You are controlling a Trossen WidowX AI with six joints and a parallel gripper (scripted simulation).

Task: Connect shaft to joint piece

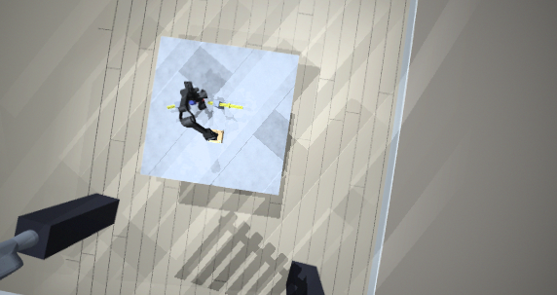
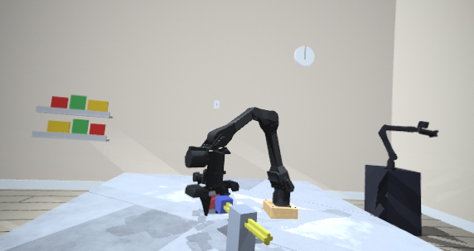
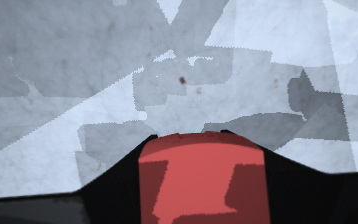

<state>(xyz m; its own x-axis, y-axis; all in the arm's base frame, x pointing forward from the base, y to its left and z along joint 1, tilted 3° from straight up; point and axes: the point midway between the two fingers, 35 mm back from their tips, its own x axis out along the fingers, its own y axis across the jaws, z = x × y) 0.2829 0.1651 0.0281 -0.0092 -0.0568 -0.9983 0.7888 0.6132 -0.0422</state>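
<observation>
My gripper tip is 4 cm below the red joint piece.
</observation>
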